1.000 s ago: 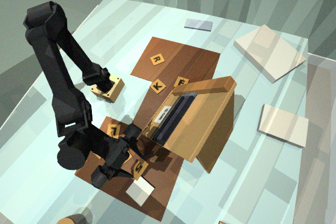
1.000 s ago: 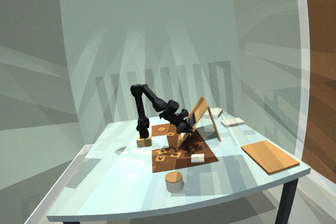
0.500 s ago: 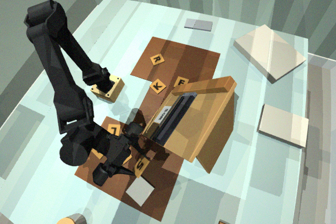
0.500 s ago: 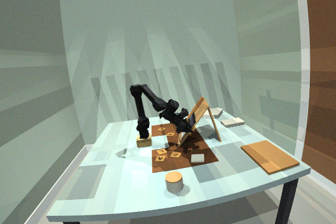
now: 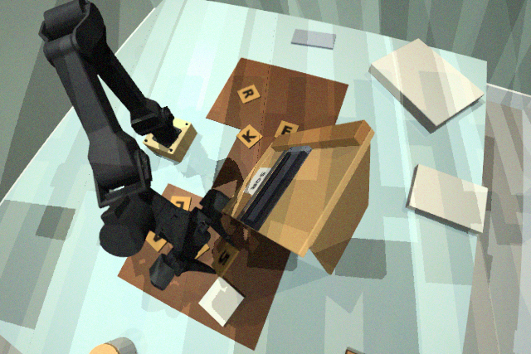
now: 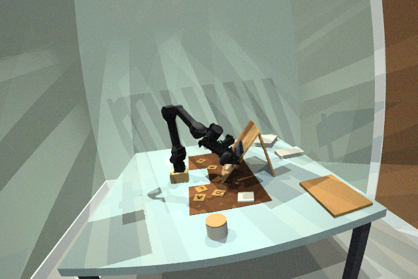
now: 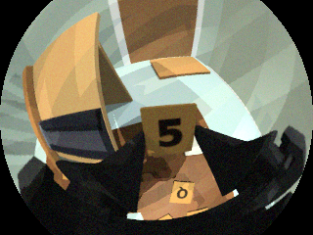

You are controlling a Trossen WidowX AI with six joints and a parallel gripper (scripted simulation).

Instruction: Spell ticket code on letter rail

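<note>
Now: the white ticket 19 cm to the left of my gripper tip, 9 cm below it and 5 cm behind it. From my gripper tip the other things lie so: q tile (15 cm below, 12 cm behind, 3 cm to the right); then l tile (22 cm behind, 15 cm below, 3 cm to the left); then s tile (right at my gripper tip).
</note>
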